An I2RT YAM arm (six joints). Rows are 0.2 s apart.
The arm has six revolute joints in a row. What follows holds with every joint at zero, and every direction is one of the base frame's.
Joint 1 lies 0.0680 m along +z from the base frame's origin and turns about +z.
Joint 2 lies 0.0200 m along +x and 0.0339 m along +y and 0.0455 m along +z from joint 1 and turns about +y.
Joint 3 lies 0.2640 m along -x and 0.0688 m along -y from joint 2 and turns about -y.
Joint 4 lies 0.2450 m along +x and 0.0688 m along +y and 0.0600 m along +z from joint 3 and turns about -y.
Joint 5 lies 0.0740 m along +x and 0.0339 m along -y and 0.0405 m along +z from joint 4 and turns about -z.
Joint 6 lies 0.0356 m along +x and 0.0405 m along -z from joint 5 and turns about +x.
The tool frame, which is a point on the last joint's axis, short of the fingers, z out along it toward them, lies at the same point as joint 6; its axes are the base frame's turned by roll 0.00, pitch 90.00 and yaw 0.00 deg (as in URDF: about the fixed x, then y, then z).
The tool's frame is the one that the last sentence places.
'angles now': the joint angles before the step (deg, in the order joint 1, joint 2, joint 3, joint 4, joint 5, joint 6). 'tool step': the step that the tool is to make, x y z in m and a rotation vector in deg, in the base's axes. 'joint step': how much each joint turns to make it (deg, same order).
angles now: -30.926 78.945 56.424 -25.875 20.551 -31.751
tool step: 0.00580 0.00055 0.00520 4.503 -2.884 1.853
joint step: 0.075 0.875 2.225 -1.899 -5.188 2.306
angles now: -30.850 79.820 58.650 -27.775 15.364 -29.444
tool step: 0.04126 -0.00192 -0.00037 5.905 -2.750 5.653
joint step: 2.652 8.219 7.634 -0.343 -6.885 1.984
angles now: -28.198 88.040 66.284 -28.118 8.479 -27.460
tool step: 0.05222 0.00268 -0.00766 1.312 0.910 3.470
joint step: 4.097 10.461 9.763 -0.841 -0.203 0.988
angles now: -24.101 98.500 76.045 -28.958 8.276 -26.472
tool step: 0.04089 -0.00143 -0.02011 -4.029 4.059 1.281
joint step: 2.546 9.465 7.494 0.216 4.956 -2.275
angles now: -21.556 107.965 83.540 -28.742 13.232 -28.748
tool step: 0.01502 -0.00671 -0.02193 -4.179 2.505 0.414
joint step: 0.201 4.638 1.142 3.516 3.719 -3.161
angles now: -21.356 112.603 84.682 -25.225 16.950 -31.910
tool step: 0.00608 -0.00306 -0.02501 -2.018 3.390 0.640
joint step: 0.086 3.450 -0.558 2.324 2.192 -2.395
